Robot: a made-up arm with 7 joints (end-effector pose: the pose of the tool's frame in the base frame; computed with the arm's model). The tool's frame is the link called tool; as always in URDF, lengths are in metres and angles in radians. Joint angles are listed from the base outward.
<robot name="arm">
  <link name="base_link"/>
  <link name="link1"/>
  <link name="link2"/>
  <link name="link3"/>
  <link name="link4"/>
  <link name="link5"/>
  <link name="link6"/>
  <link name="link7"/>
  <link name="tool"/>
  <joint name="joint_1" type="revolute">
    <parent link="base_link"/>
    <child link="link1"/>
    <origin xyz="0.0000 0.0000 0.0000" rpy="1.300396 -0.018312 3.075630"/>
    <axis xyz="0 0 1"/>
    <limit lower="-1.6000" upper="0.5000"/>
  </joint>
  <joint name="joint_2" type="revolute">
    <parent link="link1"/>
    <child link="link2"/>
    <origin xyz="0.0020 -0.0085 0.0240" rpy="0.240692 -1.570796 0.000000"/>
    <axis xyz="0 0 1"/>
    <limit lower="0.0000" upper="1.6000"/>
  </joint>
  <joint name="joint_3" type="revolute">
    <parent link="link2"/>
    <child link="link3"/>
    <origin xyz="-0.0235 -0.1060 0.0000" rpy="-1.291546 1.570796 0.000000"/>
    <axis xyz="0 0 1"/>
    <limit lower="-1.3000" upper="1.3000"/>
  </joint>
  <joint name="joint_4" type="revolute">
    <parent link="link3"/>
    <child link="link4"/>
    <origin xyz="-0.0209 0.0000 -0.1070" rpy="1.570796 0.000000 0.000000"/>
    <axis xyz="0 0 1"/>
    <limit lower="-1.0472" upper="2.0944"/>
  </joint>
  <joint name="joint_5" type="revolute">
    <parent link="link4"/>
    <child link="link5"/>
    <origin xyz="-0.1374 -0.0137 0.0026" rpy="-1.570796 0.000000 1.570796"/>
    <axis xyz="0 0 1"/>
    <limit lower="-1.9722" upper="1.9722"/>
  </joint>
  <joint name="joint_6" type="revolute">
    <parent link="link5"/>
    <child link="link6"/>
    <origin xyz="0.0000 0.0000 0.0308" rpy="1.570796 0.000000 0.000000"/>
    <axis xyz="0 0 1"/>
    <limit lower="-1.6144" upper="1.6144"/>
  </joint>
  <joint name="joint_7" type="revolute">
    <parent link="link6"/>
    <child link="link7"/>
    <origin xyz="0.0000 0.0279 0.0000" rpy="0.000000 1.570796 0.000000"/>
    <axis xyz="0 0 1"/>
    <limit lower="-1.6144" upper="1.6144"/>
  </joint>
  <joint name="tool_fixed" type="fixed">
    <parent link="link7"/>
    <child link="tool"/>
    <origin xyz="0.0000 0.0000 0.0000" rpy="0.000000 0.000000 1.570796"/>
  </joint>
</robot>
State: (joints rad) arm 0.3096 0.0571 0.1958 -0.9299 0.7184 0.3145 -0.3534
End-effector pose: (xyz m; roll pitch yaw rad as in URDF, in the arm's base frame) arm 0.0843 0.0854 -0.1352 0.8563 0.0713 0.1603
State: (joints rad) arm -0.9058 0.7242 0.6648 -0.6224 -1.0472 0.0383 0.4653
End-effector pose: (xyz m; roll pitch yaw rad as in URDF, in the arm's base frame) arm 0.1634 0.1551 0.0910 -1.2869 -1.1377 0.9720
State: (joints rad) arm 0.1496 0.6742 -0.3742 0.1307 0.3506 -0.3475 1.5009
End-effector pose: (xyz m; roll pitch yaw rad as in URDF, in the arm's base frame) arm 0.0866 0.1299 -0.2945 0.6597 -0.5999 0.5661
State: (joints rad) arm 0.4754 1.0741 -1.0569 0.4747 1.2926 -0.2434 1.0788
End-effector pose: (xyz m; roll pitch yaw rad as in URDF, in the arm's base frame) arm -0.1482 0.2272 -0.2671 1.0490 0.6441 -1.1981
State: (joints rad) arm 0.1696 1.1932 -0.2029 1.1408 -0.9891 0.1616 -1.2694
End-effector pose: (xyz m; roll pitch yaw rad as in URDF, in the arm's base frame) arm -0.0032 0.3958 -0.1756 -0.8035 1.0678 -0.6363
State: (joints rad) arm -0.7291 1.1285 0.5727 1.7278 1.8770 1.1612 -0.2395
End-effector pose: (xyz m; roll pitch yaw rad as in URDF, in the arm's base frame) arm 0.1176 0.3760 -0.1377 2.3985 -0.2637 2.1737
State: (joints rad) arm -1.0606 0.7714 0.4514 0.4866 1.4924 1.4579 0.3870
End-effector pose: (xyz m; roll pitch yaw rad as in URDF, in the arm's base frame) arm 0.2790 0.2518 0.0087 0.9208 -0.5117 2.2645
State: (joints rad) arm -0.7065 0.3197 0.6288 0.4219 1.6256 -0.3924 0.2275
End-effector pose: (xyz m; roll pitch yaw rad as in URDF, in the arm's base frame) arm 0.2926 0.1803 -0.1644 1.6707 -0.3151 0.0889
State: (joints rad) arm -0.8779 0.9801 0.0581 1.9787 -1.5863 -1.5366 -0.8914
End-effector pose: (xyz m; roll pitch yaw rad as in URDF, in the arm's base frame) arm 0.1287 0.3338 -0.1667 0.3784 -0.7916 0.8480
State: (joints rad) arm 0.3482 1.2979 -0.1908 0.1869 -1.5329 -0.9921 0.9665
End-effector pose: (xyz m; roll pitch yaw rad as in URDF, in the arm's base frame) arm 0.0991 0.2926 -0.1644 -0.1745 -0.0845 1.3203
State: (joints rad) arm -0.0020 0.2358 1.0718 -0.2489 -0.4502 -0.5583 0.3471
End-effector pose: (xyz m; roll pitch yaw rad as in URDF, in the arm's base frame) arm 0.0590 0.2521 -0.1393 -0.5040 -0.7559 1.5081
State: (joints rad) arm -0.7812 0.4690 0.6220 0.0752 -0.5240 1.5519 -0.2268
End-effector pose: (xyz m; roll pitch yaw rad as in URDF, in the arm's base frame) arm 0.2757 0.1894 -0.0852 -0.7127 0.6785 -0.4249
